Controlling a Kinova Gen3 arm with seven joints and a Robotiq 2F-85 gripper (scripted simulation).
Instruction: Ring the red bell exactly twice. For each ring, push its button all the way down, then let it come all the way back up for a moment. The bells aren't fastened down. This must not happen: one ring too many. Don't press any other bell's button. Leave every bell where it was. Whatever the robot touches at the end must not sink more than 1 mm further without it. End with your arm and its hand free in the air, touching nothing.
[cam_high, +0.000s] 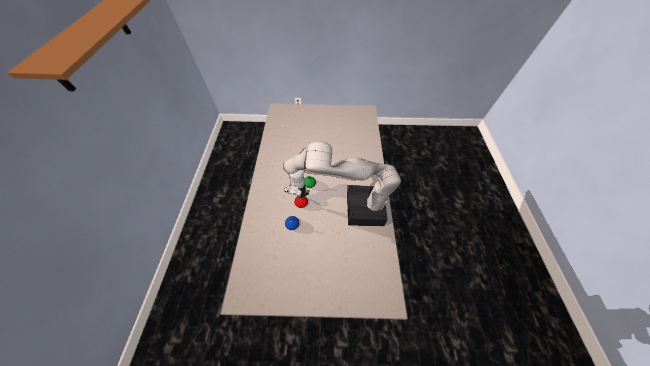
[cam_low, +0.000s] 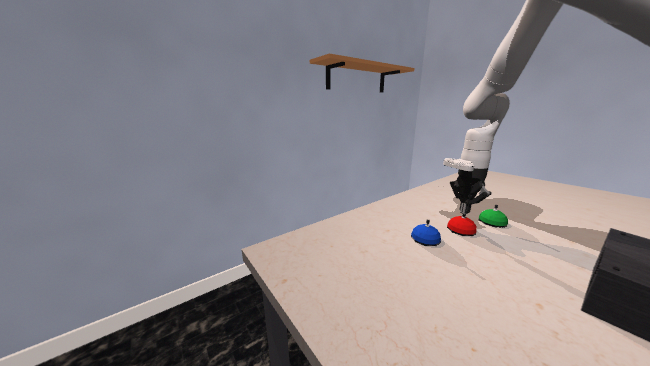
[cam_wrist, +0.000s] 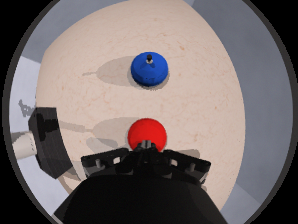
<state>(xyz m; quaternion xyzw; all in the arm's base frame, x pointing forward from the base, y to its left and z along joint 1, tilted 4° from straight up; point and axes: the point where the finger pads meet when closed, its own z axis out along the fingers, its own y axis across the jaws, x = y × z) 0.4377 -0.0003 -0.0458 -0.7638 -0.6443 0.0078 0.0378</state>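
My gripper is now 40 mm above the red bell. The rest, counted from my hand: blue bell 30 mm ahead, 150 mm to the left, 40 mm below; green bell 30 mm behind, 150 mm to the right, 40 mm below.
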